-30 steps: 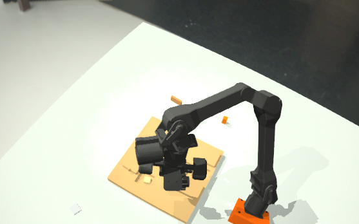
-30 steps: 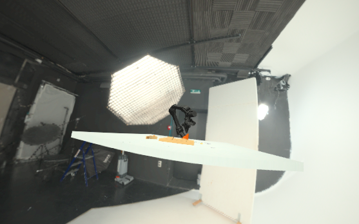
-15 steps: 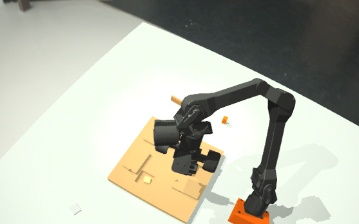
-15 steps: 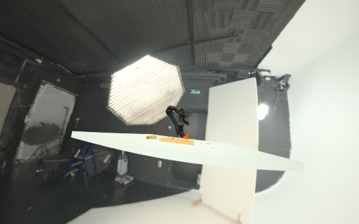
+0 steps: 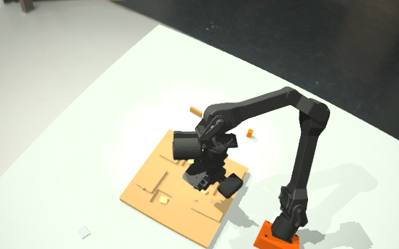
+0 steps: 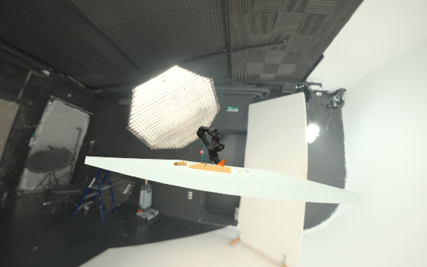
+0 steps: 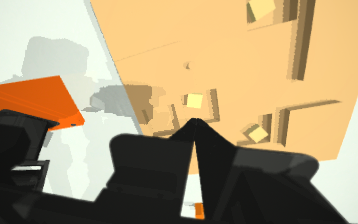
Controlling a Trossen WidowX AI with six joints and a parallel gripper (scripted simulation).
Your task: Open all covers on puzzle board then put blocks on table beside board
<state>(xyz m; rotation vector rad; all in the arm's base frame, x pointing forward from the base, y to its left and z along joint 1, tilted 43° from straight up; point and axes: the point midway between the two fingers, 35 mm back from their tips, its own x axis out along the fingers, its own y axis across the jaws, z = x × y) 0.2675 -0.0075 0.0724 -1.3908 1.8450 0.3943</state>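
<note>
My gripper tip is now 60 mm above the tan puzzle board, 50 mm short of it and 20 mm to the left of it. From my gripper tip the other things lie so: orange block: 270 mm to the right, 70 mm below, 70 mm behind; tan bar: 270 mm to the right, 140 mm ahead, 70 mm below; tan box: 240 mm to the right, 70 mm below, 70 mm ahead.
</note>
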